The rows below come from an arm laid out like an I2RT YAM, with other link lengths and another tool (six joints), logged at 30 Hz.
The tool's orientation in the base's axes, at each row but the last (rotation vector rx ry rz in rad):
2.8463, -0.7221, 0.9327
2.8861, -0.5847, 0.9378
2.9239, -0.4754, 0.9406
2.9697, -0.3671, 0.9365
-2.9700, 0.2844, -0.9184
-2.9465, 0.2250, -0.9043
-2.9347, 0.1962, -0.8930
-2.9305, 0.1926, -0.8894
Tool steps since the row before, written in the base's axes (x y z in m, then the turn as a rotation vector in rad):
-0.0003, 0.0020, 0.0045, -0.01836, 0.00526, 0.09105
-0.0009, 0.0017, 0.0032, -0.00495, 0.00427, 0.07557
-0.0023, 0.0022, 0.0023, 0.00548, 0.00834, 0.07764
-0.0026, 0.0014, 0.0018, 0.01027, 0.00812, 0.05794
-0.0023, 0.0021, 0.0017, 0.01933, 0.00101, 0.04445
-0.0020, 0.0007, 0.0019, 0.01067, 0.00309, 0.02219
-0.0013, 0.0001, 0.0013, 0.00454, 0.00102, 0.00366
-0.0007, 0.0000, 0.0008, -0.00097, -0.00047, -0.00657
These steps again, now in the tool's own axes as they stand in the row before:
0.0015, -0.0020, -0.0042, 0.03701, -0.00421, -0.08525
0.0006, -0.0015, -0.0034, 0.03841, -0.00720, -0.06501
-0.0011, -0.0016, -0.0034, 0.04650, -0.01431, -0.06132
-0.0014, -0.0009, -0.0031, 0.03919, -0.01391, -0.04241
-0.0013, -0.0018, -0.0028, 0.04028, -0.00745, -0.02593
-0.0007, -0.0006, -0.0027, 0.02055, -0.00640, -0.01235
-0.0004, -0.0001, -0.0018, 0.00561, -0.00184, -0.00047
-0.0001, 0.0000, -0.0011, -0.00434, 0.00126, 0.00489

